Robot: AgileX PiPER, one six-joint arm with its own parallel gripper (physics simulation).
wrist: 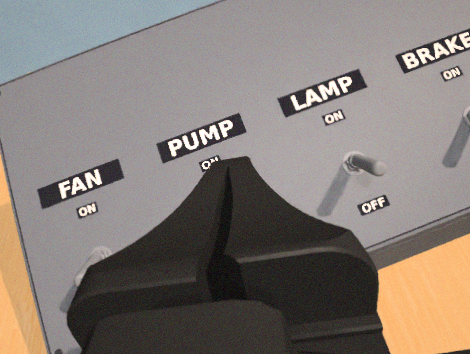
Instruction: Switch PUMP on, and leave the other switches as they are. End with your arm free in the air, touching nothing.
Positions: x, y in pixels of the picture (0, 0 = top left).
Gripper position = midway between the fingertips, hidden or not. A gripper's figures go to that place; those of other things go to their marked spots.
The gripper (234, 182): 0.13 m from the lens. A grey switch panel (109, 142) is 0.35 m from the lens.
